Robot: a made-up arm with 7 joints.
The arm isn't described. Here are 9 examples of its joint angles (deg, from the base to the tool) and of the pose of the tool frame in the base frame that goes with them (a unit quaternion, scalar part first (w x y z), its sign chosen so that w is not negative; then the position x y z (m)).
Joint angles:
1: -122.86 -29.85 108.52 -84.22 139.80 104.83 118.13
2: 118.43 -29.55 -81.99 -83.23 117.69 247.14 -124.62
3: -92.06 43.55 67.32 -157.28 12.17 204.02 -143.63
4: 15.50 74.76 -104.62 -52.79 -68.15 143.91 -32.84
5: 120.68 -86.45 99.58 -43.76 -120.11 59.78 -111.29
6: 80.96 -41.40 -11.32 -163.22 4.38 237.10 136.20
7: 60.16 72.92 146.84 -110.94 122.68 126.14 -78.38
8: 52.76 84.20 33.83 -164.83 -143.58 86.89 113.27
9: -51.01 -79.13 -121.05 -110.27 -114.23 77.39 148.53
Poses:
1: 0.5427 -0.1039 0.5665 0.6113 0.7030 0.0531 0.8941
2: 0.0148 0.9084 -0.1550 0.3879 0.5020 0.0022 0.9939
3: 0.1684 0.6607 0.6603 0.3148 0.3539 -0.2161 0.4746
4: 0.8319 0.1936 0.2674 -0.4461 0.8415 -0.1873 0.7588
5: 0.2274 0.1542 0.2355 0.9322 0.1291 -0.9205 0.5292
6: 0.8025 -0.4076 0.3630 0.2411 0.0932 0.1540 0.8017
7: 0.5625 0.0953 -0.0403 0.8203 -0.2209 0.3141 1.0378
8: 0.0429 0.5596 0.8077 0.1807 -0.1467 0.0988 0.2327
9: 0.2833 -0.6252 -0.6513 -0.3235 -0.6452 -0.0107 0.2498
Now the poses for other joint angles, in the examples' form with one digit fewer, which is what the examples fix.
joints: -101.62 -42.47 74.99 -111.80 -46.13 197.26 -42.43
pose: 0.647 0.434 0.598 0.188 0.554 0.101 0.860
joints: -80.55 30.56 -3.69 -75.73 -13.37 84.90 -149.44
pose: 0.224 -0.814 -0.535 0.036 0.095 -0.801 0.760
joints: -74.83 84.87 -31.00 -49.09 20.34 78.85 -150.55
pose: 0.411 -0.815 -0.393 -0.109 0.013 -0.869 0.210
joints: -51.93 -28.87 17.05 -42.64 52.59 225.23 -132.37
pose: 0.838 -0.021 -0.261 0.480 -0.065 0.140 1.315
